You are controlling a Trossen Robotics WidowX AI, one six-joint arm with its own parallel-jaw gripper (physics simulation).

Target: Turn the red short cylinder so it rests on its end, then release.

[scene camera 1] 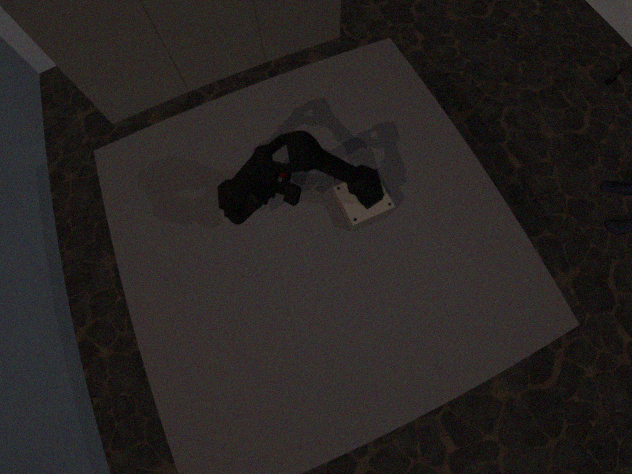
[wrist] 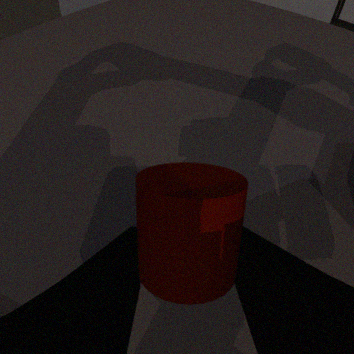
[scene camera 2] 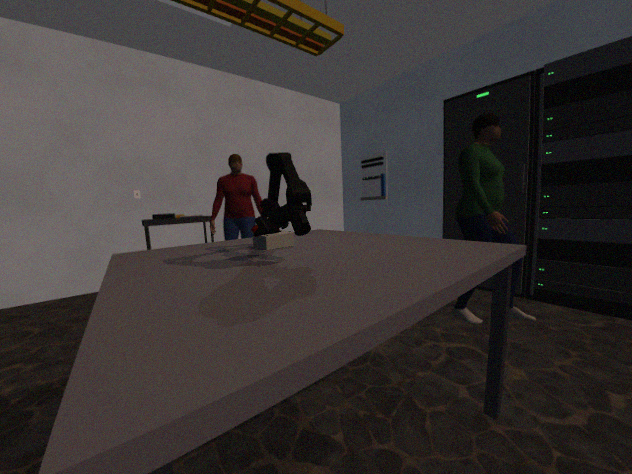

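The red short cylinder (scene camera 1: 282, 176) (scene camera 2: 255, 230) (wrist: 190, 240) is held between the two black fingers of my gripper (scene camera 1: 283, 177) (scene camera 2: 256, 229) (wrist: 185, 236). In the wrist view one round end faces up the picture and the curved side faces the camera, with a finger on each side. In scene camera 2 the cylinder is a small red patch beside the dark fingers, and it looks raised off the table. Its exact tilt against the table is too dark and small to tell. The gripper is shut on it.
The pale base block (scene camera 1: 354, 213) (scene camera 2: 278, 241) of the arm stands on the grey table (scene camera 1: 331, 316) (scene camera 2: 245, 357), close to the gripper. Dark arm shadows fall across the table. A person in red (scene camera 2: 237, 196) and a person in green (scene camera 2: 482, 178) stand beyond the table.
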